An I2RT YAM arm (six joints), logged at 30 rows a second.
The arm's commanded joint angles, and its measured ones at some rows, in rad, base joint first. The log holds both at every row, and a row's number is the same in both.
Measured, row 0:
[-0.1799 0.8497 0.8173 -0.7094 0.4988 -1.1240]
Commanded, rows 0 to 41:
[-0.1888 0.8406 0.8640 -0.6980 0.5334 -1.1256]
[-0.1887 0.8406 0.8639 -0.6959 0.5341 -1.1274]
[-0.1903 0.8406 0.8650 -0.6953 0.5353 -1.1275]
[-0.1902 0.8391 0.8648 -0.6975 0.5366 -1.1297]
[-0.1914 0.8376 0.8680 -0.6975 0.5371 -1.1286]
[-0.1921 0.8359 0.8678 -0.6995 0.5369 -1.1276]
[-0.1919 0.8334 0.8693 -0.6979 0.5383 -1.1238]
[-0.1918 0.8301 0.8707 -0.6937 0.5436 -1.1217]
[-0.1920 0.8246 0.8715 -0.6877 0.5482 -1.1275]
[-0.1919 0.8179 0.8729 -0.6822 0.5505 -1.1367]
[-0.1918 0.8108 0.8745 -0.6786 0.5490 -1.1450]
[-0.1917 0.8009 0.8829 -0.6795 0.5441 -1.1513]
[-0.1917 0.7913 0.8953 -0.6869 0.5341 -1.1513]
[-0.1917 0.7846 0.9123 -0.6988 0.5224 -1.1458]
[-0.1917 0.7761 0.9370 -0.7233 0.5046 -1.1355]
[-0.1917 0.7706 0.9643 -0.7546 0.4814 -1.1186]
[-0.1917 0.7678 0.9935 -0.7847 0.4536 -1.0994]
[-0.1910 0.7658 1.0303 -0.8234 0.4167 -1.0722]
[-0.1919 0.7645 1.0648 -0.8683 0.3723 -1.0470]
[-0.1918 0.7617 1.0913 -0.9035 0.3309 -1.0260]
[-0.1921 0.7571 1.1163 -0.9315 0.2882 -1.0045]
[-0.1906 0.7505 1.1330 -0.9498 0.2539 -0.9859]
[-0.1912 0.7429 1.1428 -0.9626 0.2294 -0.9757]
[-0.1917 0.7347 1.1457 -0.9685 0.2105 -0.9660]
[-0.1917 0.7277 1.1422 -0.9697 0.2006 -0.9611]
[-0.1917 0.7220 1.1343 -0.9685 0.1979 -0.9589]
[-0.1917 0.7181 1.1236 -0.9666 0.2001 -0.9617]
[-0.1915 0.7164 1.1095 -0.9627 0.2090 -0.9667]
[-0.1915 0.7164 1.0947 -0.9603 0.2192 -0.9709]
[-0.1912 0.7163 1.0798 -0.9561 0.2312 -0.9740]
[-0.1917 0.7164 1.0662 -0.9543 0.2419 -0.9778]
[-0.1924 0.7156 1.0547 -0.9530 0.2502 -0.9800]
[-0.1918 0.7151 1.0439 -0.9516 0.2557 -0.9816]
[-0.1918 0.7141 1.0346 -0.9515 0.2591 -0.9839]
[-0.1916 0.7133 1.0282 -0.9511 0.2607 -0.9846]
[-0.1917 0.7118 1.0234 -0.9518 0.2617 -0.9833]
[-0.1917 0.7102 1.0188 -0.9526 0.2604 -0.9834]
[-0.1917 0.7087 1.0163 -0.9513 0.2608 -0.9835]
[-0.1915 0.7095 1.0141 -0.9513 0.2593 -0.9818]
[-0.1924 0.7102 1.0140 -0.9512 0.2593 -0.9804]
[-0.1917 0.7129 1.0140 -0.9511 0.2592 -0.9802]
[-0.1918 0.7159 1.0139 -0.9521 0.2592 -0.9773]
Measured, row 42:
[-0.1883 0.7158 1.0172 -0.9470 0.2543 -0.9943]
